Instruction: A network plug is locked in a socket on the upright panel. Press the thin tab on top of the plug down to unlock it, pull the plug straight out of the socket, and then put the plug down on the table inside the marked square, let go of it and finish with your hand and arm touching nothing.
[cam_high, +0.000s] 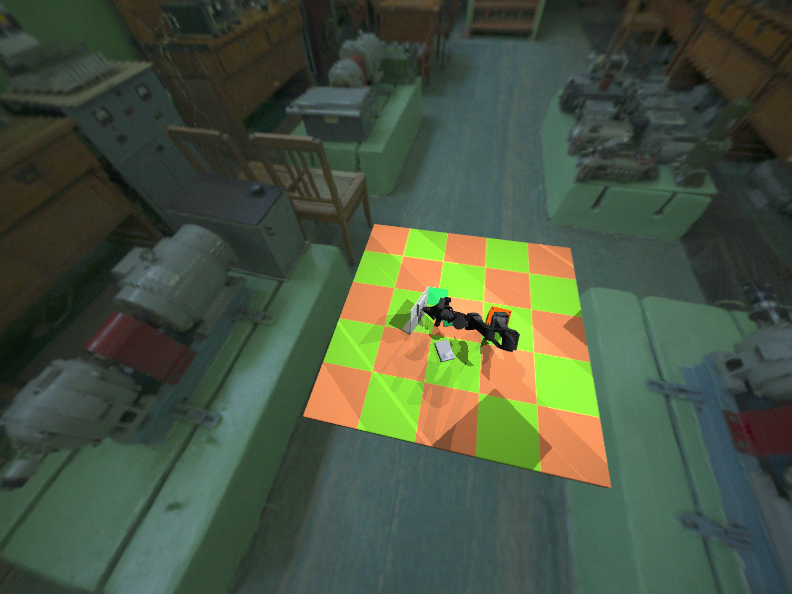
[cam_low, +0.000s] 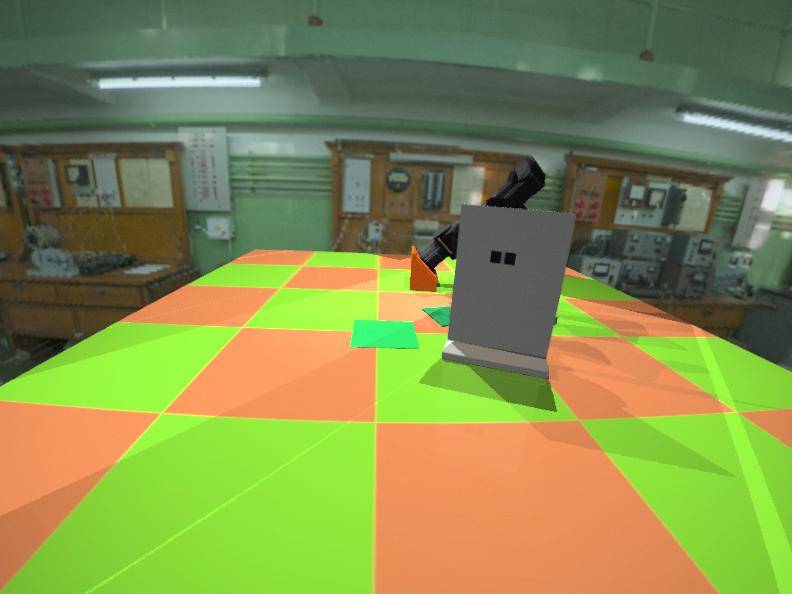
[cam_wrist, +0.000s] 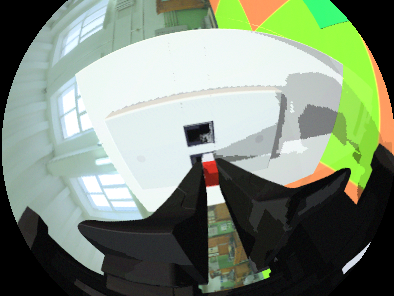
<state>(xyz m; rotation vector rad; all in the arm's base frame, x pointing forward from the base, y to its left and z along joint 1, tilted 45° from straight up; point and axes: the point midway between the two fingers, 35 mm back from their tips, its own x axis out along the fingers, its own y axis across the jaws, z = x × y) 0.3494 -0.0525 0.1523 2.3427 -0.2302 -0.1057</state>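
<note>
My gripper tip is right at the network plug. The rest, counted from my gripper tip: marked square: 190 mm to the right, 170 mm below, 70 mm behind; then upright grey panel: 60 mm below, 20 mm ahead, 10 mm to the right.
</note>
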